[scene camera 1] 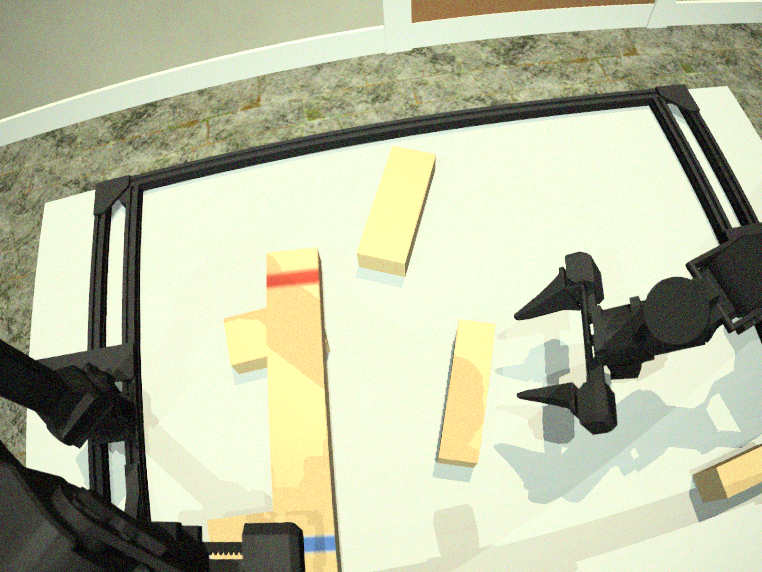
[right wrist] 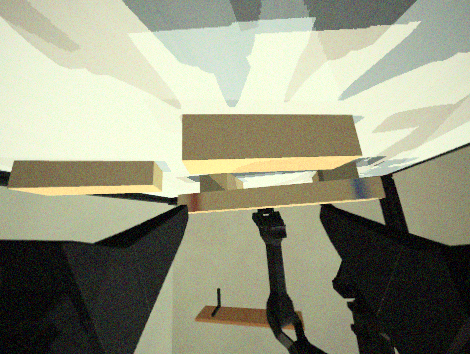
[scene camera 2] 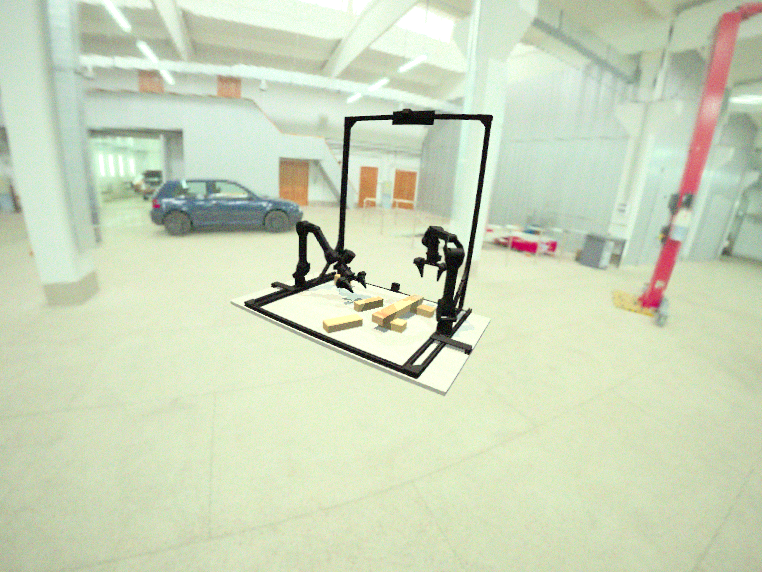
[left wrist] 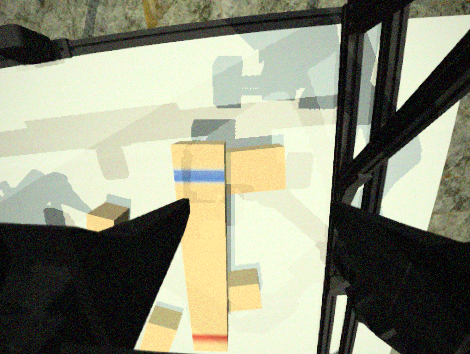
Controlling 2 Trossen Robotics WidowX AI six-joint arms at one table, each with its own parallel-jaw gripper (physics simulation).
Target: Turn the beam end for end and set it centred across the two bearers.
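Places are measured from the left arm's base along level axes (x ahead, y left, z up), in millimetres.
Where they show: left gripper, fingertip midpoint: (scene camera 1: 212, 564) (scene camera 2: 429, 279) (left wrist: 260, 206); right gripper, fingertip midpoint: (scene camera 1: 516, 356) (right wrist: 253, 211) (scene camera 2: 360, 290); left arm's base at its link origin: (scene camera 1: 111, 418) (scene camera 2: 443, 332); right arm's base at its link origin: (scene camera 2: 299, 286).
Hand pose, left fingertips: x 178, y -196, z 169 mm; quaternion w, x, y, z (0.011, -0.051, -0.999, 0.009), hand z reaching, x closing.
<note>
Things, the pixels of their top centre, and the offset from my left fingertips.
- pale wooden beam at its top centre: (scene camera 1: 296, 404) (left wrist: 205, 272) (right wrist: 272, 206) (scene camera 2: 400, 304) 78 mm ahead, 162 mm left, 112 mm down
- loose block at its top centre: (right wrist: 270, 165) (scene camera 1: 468, 389) (scene camera 2: 369, 300) 268 mm ahead, 151 mm left, 144 mm down
- third block at its top centre: (scene camera 1: 757, 466) 583 mm ahead, 30 mm right, 125 mm down
The pale wooden beam (scene camera 1: 299, 424) (scene camera 2: 398, 309) (left wrist: 207, 250) (right wrist: 280, 195) lies across two short bearers. In scene camera 1 its red band is at the upper end and its blue band at the lower end. One bearer (scene camera 1: 246, 341) (left wrist: 245, 295) (right wrist: 217, 183) is toward the red end, the other bearer (scene camera 1: 230, 529) (left wrist: 257, 169) (right wrist: 345, 172) toward the blue end. My left gripper (scene camera 2: 430, 276) (left wrist: 260, 206) is open and empty above the beam; its fingertips do not show in scene camera 1. My right gripper (scene camera 1: 517, 355) (scene camera 2: 355, 287) is open and empty, right of the beam in scene camera 1.
A loose block (scene camera 1: 465, 394) (scene camera 2: 368, 303) (right wrist: 270, 137) lies between the beam and my right gripper. Another block (scene camera 1: 397, 209) (scene camera 2: 342, 323) (right wrist: 82, 175) lies beyond it. A third block (scene camera 1: 732, 477) is at the lower right. A black frame (scene camera 1: 393, 129) edges the table.
</note>
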